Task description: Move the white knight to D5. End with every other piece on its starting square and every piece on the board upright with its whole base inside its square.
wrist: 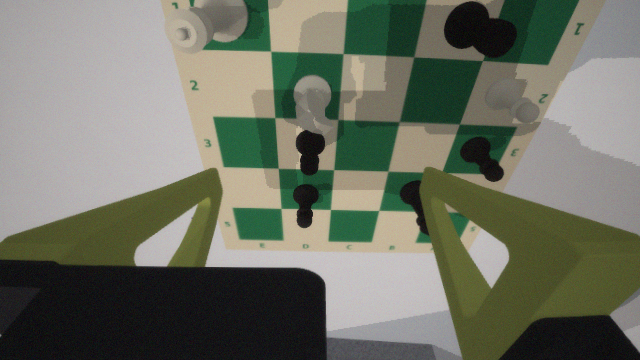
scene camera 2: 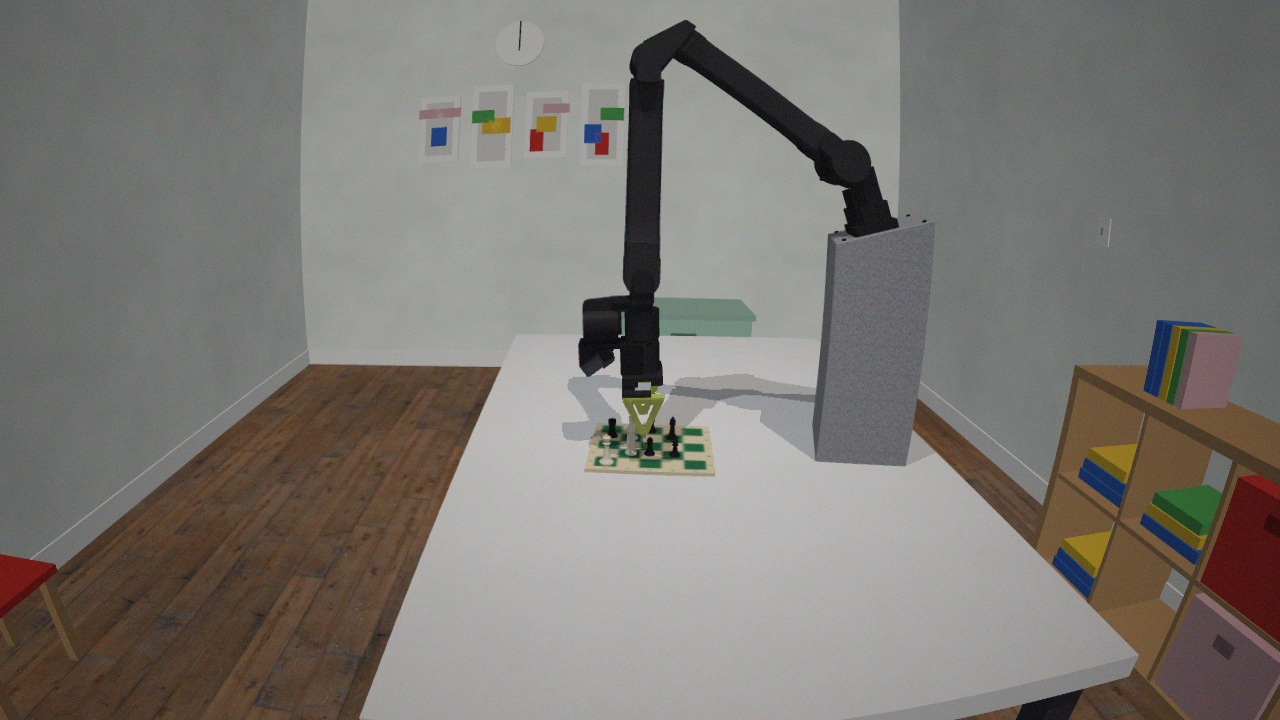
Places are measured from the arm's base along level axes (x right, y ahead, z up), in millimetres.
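Pixels of known places: gripper, fingertip midpoint: (wrist: 320,179) (scene camera 2: 643,424); arm's base, link origin: (scene camera 2: 871,229).
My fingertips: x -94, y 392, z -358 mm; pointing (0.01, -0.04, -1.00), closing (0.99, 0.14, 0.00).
For each thing: its middle in the pictures, then the offset to it from my fingertips.
- white knight, body centre: (wrist: 313,109) (scene camera 2: 631,442) dy +19, dx -6, dz -34 mm
- cream board, body centre: (wrist: 364,145) (scene camera 2: 651,447) dy -12, dx +31, dz -57 mm
- tall white piece, body centre: (wrist: 204,22) (scene camera 2: 606,448) dy +54, dx -56, dz -28 mm
- white pawn, body centre: (wrist: 515,104) (scene camera 2: 631,422) dy +35, dx +102, dz -38 mm
- black pawn, body centre: (wrist: 485,162) dy -3, dx +104, dz -38 mm
The white knight (scene camera 2: 631,440) (wrist: 312,102) stands upright on D2 of the green and cream board (scene camera 2: 650,471) (wrist: 235,85). D5 holds no piece; the top of the black piece (scene camera 2: 674,445) (wrist: 305,195) on D4 overlaps it in the wrist view. Another black piece (scene camera 2: 649,446) (wrist: 310,144) stands on D3, right beside the knight in the wrist view. My gripper (scene camera 2: 643,430) (wrist: 320,179) is open and empty above the board. In the wrist view its right finger partly hides the black piece (wrist: 411,193) on B4.
A tall white piece (scene camera 2: 606,450) (wrist: 227,20) stands on E1. A black piece (scene camera 2: 612,428) (wrist: 466,25) is on B1, a white pawn (wrist: 504,95) on A2, and a black pawn (wrist: 476,150) on A3. The grey pedestal (scene camera 2: 872,358) stands right of the board.
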